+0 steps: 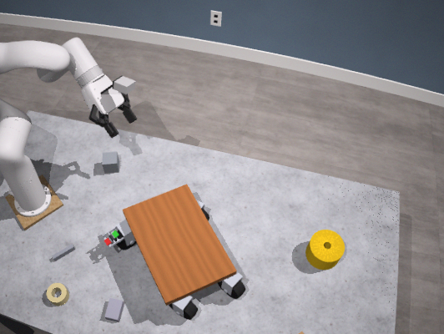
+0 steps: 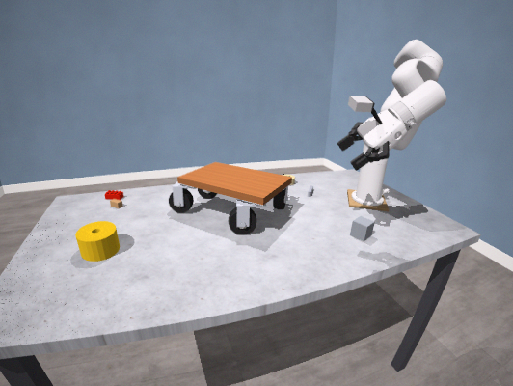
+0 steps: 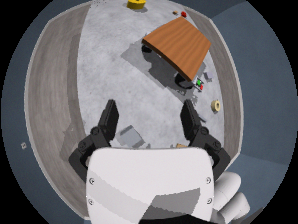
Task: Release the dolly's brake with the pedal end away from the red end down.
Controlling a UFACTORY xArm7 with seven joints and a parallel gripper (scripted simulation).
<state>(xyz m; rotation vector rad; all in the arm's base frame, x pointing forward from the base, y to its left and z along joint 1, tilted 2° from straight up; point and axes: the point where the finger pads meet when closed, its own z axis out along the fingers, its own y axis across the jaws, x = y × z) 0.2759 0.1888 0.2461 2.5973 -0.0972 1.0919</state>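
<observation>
The brake pedal is 50 mm ahead of my hand, 270 mm to the right of it and 170 mm below it. Also, from my hand: grey bar: 100 mm behind, 330 mm to the right, 240 mm below; then flat grey block: 120 mm ahead, 440 mm to the right, 240 mm below; then grey cube: 80 mm behind, 10 mm to the left, 220 mm below.
</observation>
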